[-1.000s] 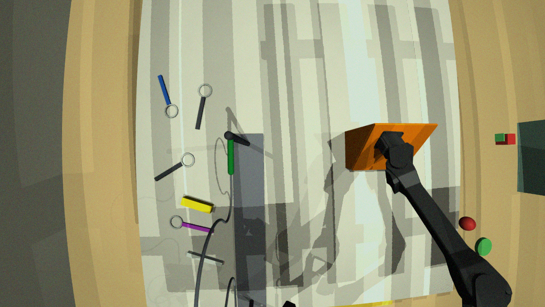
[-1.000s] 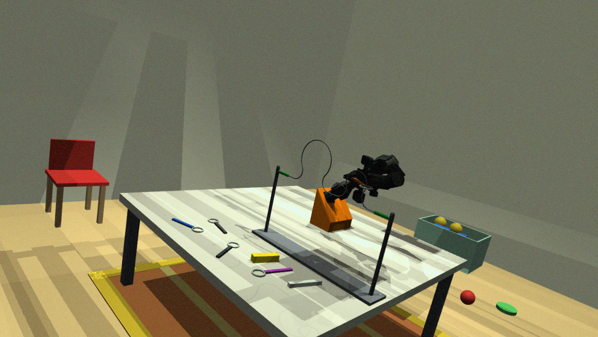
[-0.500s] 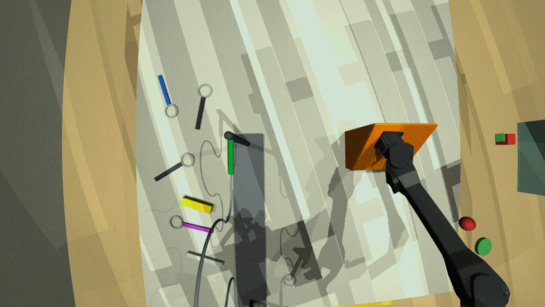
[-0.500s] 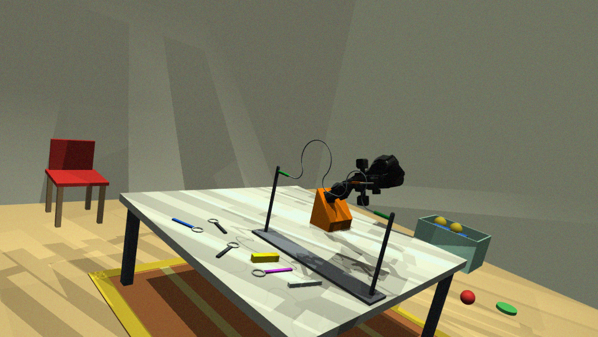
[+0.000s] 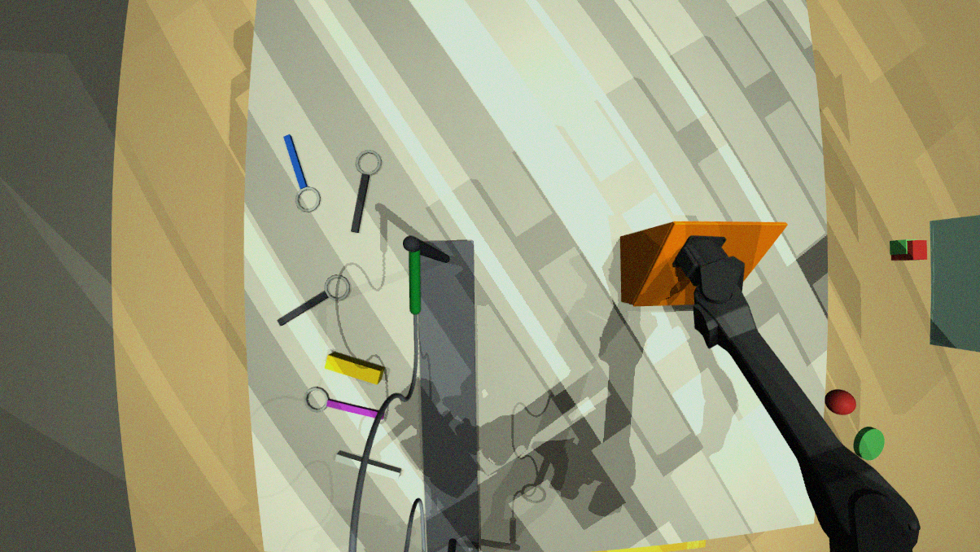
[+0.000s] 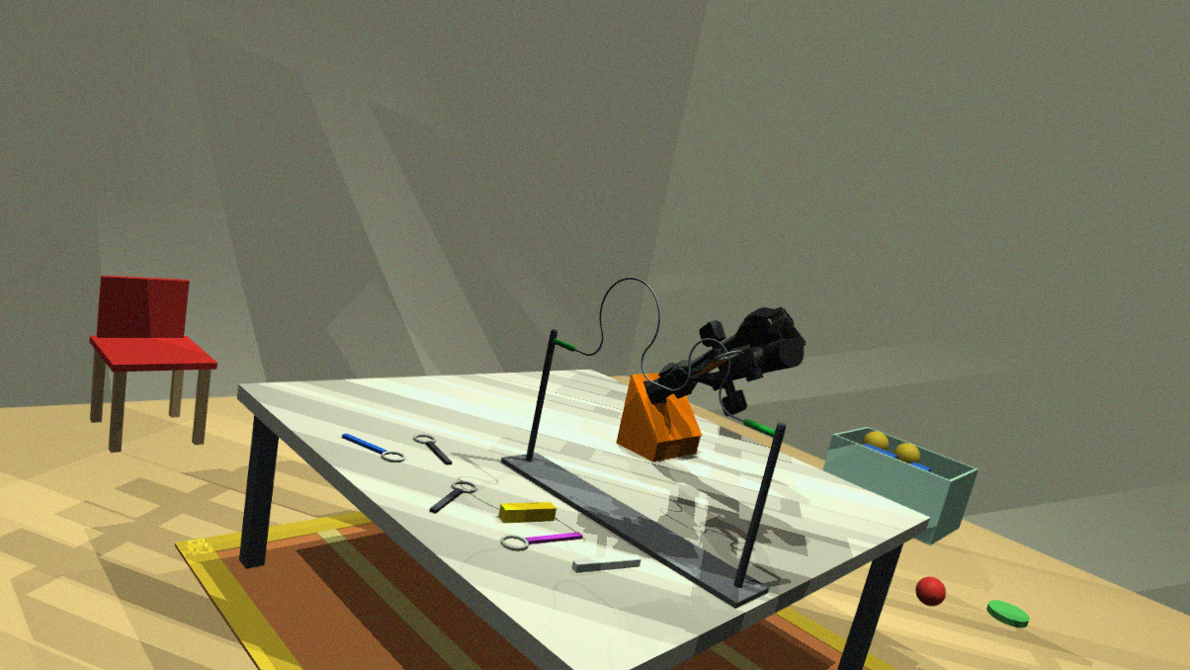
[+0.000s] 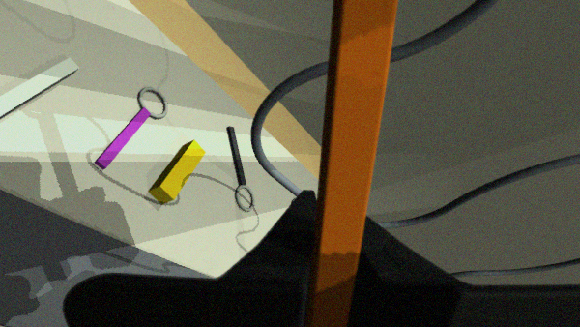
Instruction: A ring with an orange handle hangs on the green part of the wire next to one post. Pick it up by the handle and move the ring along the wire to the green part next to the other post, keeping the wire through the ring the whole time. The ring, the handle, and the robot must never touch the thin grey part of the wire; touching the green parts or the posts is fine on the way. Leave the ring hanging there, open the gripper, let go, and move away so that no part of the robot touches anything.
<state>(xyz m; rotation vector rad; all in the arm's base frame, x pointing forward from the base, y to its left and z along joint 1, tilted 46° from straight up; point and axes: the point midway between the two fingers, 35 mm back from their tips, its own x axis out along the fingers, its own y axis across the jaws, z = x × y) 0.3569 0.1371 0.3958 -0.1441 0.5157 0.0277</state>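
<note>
Right now my gripper tip is 1 cm short of the ring with orange handle, 7 cm to the right of it and 5 cm below it. From my gripper tip the other things lie so: ring with black handle 21 cm ahead, 51 cm to the right, 33 cm below; ring with purple handle 27 cm ahead, 5 cm to the right, 33 cm below; yellow block 22 cm ahead, 13 cm to the right, 32 cm below.
</note>
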